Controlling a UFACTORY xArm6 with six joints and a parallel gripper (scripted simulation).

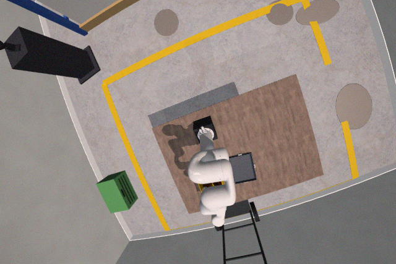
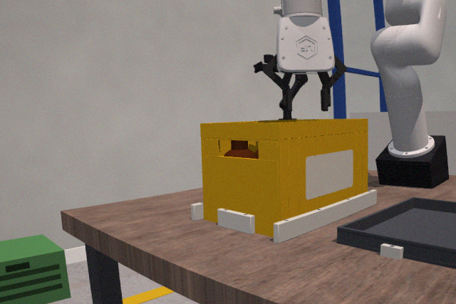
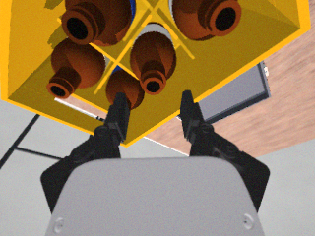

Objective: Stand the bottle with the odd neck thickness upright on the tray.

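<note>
The yellow crate is 10 mm behind my hand, 40 mm to the right of it and 120 mm below it. From my hand the other things lie so: dark tray 20 mm ahead, 230 mm to the left, 200 mm below.
</note>
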